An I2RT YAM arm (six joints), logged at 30 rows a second.
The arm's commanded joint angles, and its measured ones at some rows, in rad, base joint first. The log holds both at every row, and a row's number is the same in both.
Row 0, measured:
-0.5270, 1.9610, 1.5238, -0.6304, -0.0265, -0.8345
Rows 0 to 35, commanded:
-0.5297, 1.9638, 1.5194, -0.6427, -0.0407, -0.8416
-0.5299, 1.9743, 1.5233, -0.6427, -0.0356, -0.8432
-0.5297, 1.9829, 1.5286, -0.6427, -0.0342, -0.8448
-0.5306, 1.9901, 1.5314, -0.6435, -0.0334, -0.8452
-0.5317, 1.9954, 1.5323, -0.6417, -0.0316, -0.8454
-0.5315, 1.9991, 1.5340, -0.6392, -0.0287, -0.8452
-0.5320, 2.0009, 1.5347, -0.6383, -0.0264, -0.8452
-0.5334, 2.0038, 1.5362, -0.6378, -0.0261, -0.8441
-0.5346, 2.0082, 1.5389, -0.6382, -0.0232, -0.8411
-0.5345, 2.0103, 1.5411, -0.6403, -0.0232, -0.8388
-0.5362, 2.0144, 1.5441, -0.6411, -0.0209, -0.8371
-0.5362, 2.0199, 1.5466, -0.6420, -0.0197, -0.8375
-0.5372, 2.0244, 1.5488, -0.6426, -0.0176, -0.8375
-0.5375, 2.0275, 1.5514, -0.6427, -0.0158, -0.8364
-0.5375, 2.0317, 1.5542, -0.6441, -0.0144, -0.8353
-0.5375, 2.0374, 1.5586, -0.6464, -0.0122, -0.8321
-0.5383, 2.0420, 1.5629, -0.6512, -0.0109, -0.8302
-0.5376, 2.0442, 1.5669, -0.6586, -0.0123, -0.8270
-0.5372, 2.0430, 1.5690, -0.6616, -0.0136, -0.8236
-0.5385, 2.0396, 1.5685, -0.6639, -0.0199, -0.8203
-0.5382, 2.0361, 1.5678, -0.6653, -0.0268, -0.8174
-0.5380, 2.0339, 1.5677, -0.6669, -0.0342, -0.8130
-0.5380, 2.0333, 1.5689, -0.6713, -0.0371, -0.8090
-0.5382, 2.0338, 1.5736, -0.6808, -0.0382, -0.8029
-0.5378, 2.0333, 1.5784, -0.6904, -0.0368, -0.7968
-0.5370, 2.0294, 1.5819, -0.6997, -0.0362, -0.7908
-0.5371, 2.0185, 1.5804, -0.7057, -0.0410, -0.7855
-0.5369, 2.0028, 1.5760, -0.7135, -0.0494, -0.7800
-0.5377, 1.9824, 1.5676, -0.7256, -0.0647, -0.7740
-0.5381, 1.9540, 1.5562, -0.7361, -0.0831, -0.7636
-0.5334, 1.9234, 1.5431, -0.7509, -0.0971, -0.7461
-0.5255, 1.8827, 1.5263, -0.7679, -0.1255, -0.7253
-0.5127, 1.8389, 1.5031, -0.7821, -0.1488, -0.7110
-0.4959, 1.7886, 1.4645, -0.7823, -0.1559, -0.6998
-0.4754, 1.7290, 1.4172, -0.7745, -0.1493, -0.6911
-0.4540, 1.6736, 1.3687, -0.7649, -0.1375, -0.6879
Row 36, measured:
-0.5087, 1.8351, 1.4200, -0.7368, -0.0921, -0.7353
